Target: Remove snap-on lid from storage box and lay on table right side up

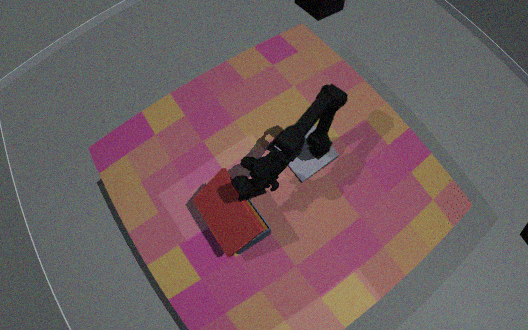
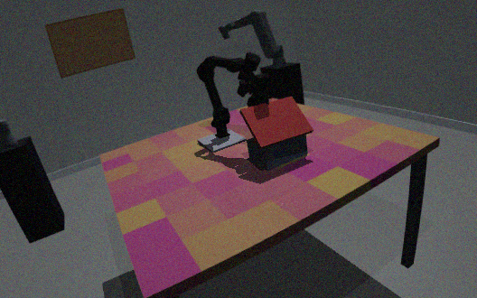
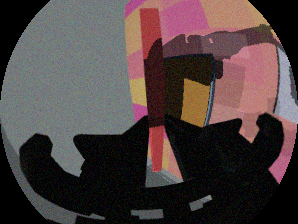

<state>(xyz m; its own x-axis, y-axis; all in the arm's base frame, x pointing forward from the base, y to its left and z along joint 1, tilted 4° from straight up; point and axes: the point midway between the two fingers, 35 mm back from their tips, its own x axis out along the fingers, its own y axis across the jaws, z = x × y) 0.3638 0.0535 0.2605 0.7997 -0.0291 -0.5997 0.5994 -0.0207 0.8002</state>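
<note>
Now: the red lid 70 mm ahead of my gripper tip, 50 mm below it and 10 mm to the right of it. Also, from my gripper tip: dark blue storage box: 180 mm below, 30 mm ahead.
</note>
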